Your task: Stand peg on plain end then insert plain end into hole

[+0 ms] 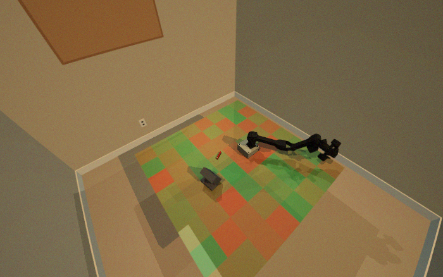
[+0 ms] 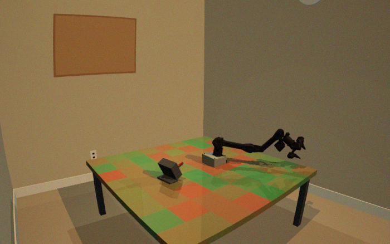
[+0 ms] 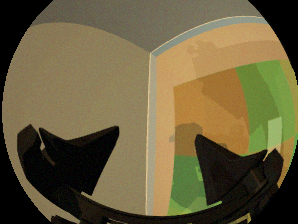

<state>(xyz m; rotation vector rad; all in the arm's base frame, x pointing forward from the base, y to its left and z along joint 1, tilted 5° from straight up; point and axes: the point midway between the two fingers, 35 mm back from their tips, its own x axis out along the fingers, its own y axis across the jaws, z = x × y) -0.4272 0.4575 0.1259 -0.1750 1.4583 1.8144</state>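
The red peg is 75 cm ahead of my gripper tip, 57 cm to the right of it and 11 cm below it. Also, from my gripper tip: dark sloped panel 91 cm ahead, 40 cm to the right, 4 cm below.
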